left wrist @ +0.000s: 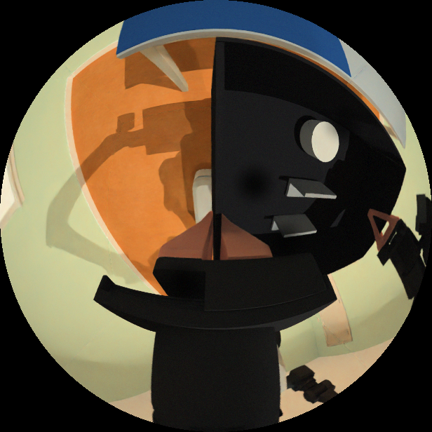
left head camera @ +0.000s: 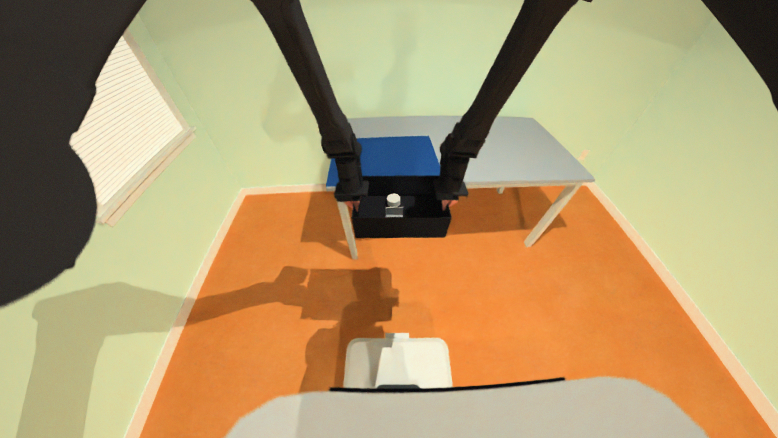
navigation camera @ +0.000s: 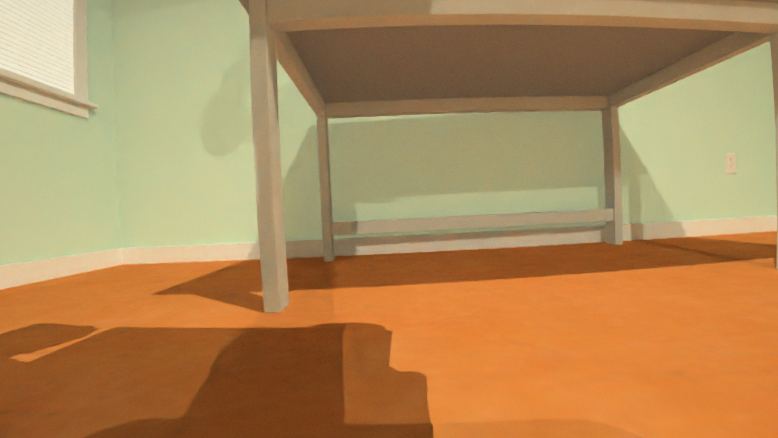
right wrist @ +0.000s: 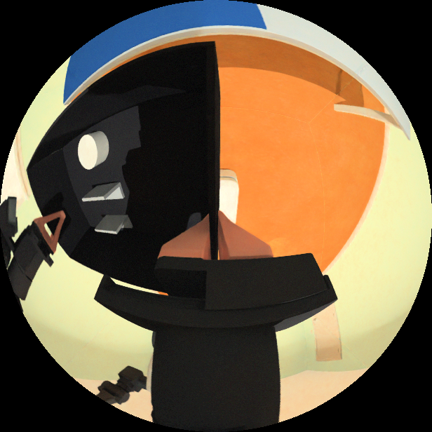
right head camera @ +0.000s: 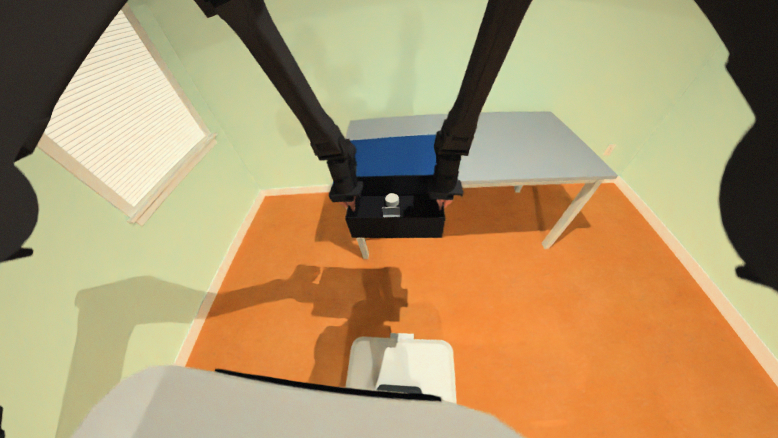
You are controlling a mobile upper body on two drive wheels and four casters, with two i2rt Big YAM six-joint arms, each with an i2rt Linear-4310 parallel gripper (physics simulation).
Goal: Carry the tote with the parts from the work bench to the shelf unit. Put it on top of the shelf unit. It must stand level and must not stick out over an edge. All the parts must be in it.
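Places are measured from the left arm's base along level axes (x ahead, y left, z up), in millimetres.
Pixels of known places: left gripper, fingertip midpoint: (left head camera: 356, 210) (right head camera: 353, 210); right gripper, fingertip midpoint: (left head camera: 443, 209) (right head camera: 440, 209).
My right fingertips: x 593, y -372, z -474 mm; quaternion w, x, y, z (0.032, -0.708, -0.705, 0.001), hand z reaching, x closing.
Ahead of a thing's pixels: the offset from my right fingertips to its top centre. "pt": to the spot under its first point. Level surfaces: height alone.
The black tote @(pt 10 mm ahead, 142 mm left, 42 mm down) (left head camera: 401, 215) hangs in the air in front of the work bench @(174 mm down) (left head camera: 505, 149), over the orange floor. My left gripper (left head camera: 356, 204) is shut on the tote's left wall, which shows as a thin edge between the fingers in the left wrist view (left wrist: 217, 238). My right gripper (left head camera: 445, 204) is shut on the right wall in the same way (right wrist: 213, 238). Inside the tote lie a white cylinder (left wrist: 324, 141) and two grey blocks (left wrist: 310, 189). The tote looks level. The shelf unit is not in view.
A blue mat @(171 mm down) (left head camera: 394, 155) lies on the bench's left end, behind the tote. The bench's front left leg @(pt 337 mm ahead, 441 mm left, 653 mm down) (navigation camera: 269, 190) stands close ahead on the left. A window @(pt 544 mm ahead, 1667 mm left, 132 mm up) (left head camera: 127, 125) is on the left wall. My pale base (left head camera: 399, 361) is below.
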